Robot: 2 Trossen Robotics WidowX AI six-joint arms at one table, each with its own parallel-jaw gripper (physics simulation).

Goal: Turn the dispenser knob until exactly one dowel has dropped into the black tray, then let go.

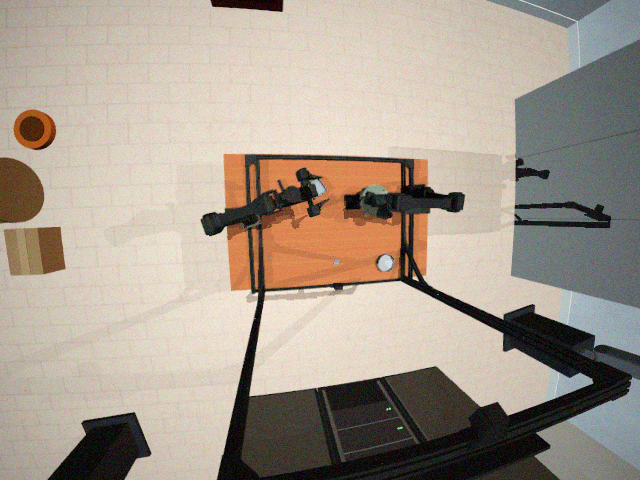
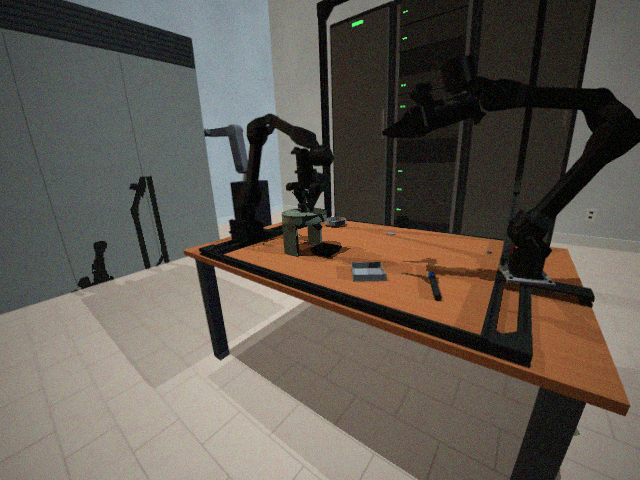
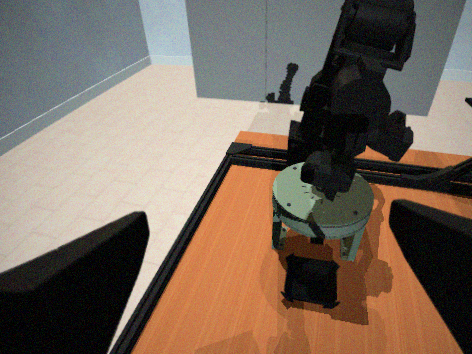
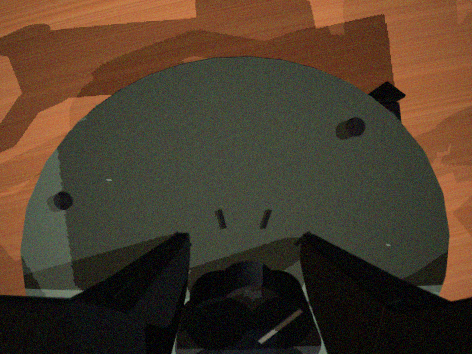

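Seen in the pictures: left gripper, fingertip midpoint: (image 1: 326, 188) (image 2: 385, 134) (image 3: 267, 217); right gripper, fingertip midpoint: (image 2: 308, 210) (image 3: 333, 191) (image 4: 245, 246); left arm's base at its link origin: (image 1: 249, 217) (image 2: 524, 273); right arm's base at its link origin: (image 1: 417, 193) (image 2: 246, 220) (image 3: 309, 132).
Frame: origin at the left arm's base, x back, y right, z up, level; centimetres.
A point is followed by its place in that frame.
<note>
The green round dispenser (image 1: 368, 193) (image 2: 290, 238) (image 3: 295, 200) @(x -63.5, y 6.0, z 11.3 cm) (image 4: 234, 133) @(x -63.8, y 16.1, z 11.3 cm) stands on legs at the table's far side. My right gripper (image 1: 376, 200) @(x -65.2, y 12.4, z 11.4 cm) (image 2: 308, 208) @(x -65.2, y 12.4, z 11.4 cm) (image 3: 333, 191) @(x -65.2, y 12.4, z 11.4 cm) (image 4: 245, 246) @(x -65.2, y 12.4, z 11.4 cm) comes down on its top and is shut on the dark knob (image 4: 245, 291) @(x -65.4, y 12.6, z 14.2 cm) at the disc's middle. The black tray (image 1: 351, 202) @(x -57.4, y 8.8, z -3.0 cm) (image 2: 327, 249) @(x -58.0, y 11.9, z -2.8 cm) (image 3: 311, 285) @(x -57.5, y 9.0, z -3.0 cm) lies on the table right beside the dispenser's legs; it is too dark to tell what is in it. My left gripper (image 1: 314, 191) @(x -36.3, y -0.9, z 34.8 cm) (image 2: 390, 130) @(x -36.3, y -0.9, z 34.8 cm) is open and empty, held high over the table and apart from the dispenser.
A small grey-blue box (image 2: 368, 271) @(x -39.7, y -2.9, z -3.1 cm) and a black marker (image 2: 434, 287) @(x -21.8, y -11.0, z -1.7 cm) lie on the orange table (image 1: 294, 257) @(x -16.1, y 28.8, z -3.1 cm) (image 2: 461, 257) @(x -12.7, y 16.8, z -3.2 cm). A white round dish (image 1: 385, 262) @(x -67.7, y 50.0, z -2.2 cm) (image 2: 335, 221) @(x -65.7, y 44.9, z 0.0 cm) sits near one corner. A black frame rail (image 1: 328, 157) @(x -51.3, y -19.2, z -1.3 cm) (image 2: 366, 301) @(x -36.1, y -22.9, z -1.4 cm) (image 3: 199, 218) runs around the table top.
</note>
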